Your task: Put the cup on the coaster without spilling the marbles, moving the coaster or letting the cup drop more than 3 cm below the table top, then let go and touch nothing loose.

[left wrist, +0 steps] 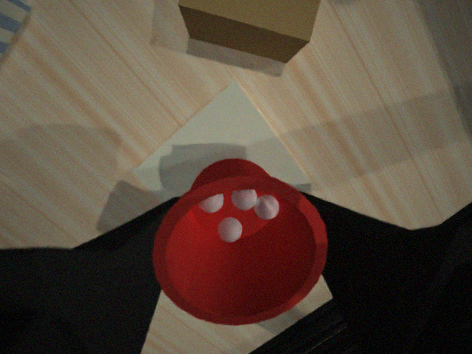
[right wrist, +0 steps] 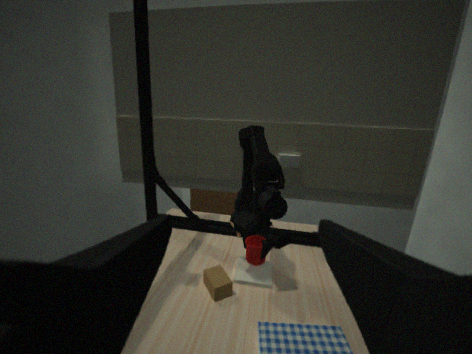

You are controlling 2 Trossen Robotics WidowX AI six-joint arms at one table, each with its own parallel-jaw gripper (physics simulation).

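Places are measured from the left arm's base along level axes (x left, y back, z up), in millimetres.
Pixels of known places: left gripper, fingertip midpoint: (left wrist: 237,201) (right wrist: 253,253); right gripper, fingertip midpoint: (right wrist: 245,225).
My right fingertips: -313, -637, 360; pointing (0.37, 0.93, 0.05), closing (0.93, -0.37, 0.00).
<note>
Ahead of a thing's pixels: the offset from my right fingertips to its top centre, as dx, dy, dz. Level surfaces: height alone.
The red cup {+235, +387, -282} (left wrist: 235,285) (right wrist: 255,251) is upright between the fingers of my left gripper (left wrist: 237,201) (right wrist: 253,253), which is shut on it. Several pale marbles {+251, +389, -324} (left wrist: 230,229) lie inside at the cup's bottom. The pale square coaster {+231, +382, -376} (left wrist: 225,117) (right wrist: 250,278) lies flat under the cup, which is over its far part in the right wrist view. The cup's base is low at the coaster; whether it touches cannot be told. My right gripper is open and empty, away from the cup.
A brown block {+107, +360, -346} (left wrist: 255,20) (right wrist: 217,283) lies on the wooden table {dz -389} (right wrist: 200,330) close to the coaster. A blue and white checked cloth {+210, +123, -364} (left wrist: 11,22) (right wrist: 302,340) lies nearer the right arm. A dark frame post (right wrist: 145,110) stands at the left in the right wrist view.
</note>
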